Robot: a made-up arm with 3 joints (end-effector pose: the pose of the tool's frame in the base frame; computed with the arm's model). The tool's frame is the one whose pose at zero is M.
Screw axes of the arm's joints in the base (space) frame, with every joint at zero. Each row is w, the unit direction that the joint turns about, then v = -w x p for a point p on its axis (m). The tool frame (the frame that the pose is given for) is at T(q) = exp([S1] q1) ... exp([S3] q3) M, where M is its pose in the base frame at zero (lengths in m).
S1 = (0, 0, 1, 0, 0, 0)
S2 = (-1, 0, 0, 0, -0.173, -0.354)
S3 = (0, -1, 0, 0.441, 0, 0.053)
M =
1 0 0 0.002
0 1 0 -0.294
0 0 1 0.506
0 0 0 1
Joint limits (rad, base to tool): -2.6..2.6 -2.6..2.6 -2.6..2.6
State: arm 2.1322 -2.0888 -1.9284
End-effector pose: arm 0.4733 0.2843 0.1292 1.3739 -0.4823 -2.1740
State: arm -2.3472 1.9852 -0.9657
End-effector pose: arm -0.1224 0.0757 0.0135 -1.8160 -0.3375 3.0123
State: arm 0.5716 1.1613 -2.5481
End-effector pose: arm 0.0352 -0.1698 0.1910 -1.9162 0.2246 -2.0158
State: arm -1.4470 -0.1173 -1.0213
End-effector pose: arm -0.3179 -0.0710 0.4333 0.2219 1.0102 -1.2582
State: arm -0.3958 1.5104 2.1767
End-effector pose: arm -0.1559 -0.0158 0.1298 -1.6052 -0.0496 1.7818
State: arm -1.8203 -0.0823 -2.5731
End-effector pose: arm -0.2838 0.1387 0.3609 3.0440 0.5663 1.2688
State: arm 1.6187 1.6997 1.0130
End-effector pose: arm 0.0193 -0.0782 0.0686 -1.6393 0.1093 2.6280
